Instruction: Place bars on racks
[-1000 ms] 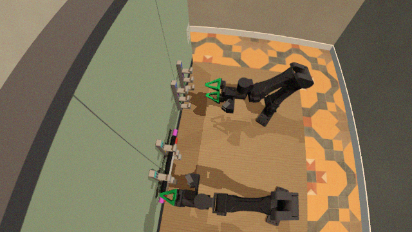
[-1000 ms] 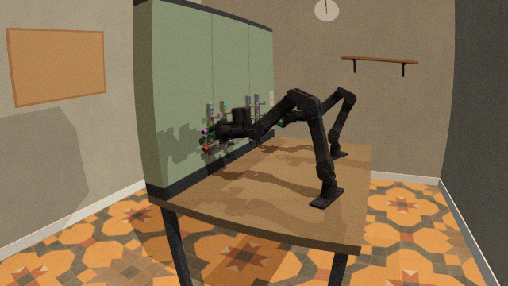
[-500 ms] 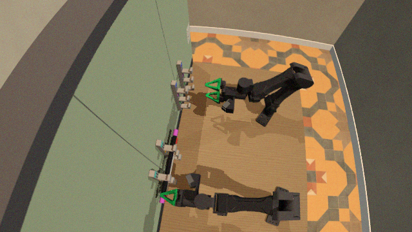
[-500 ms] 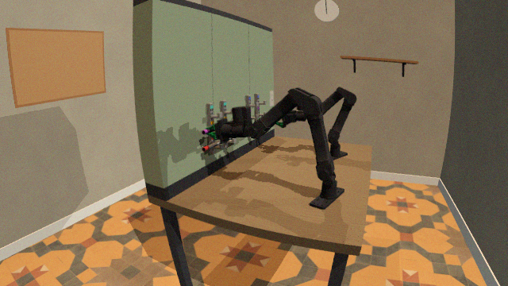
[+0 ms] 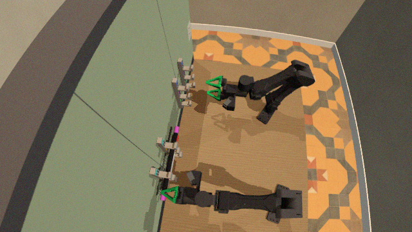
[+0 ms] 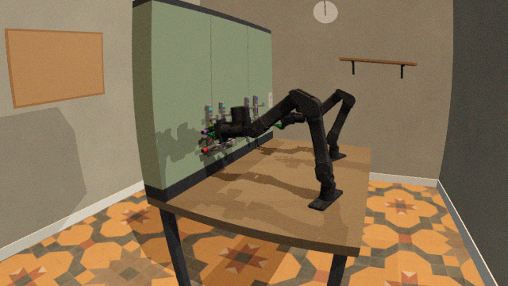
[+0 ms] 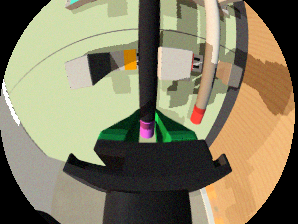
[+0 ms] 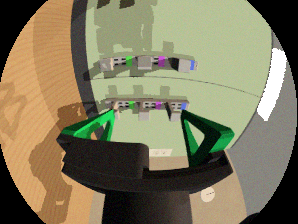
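The bar is 2 cm behind my left hand and 13 cm to the right of it. Round my left hand: green wall panel 7 cm ahead, 32 cm to the right, 18 cm above.
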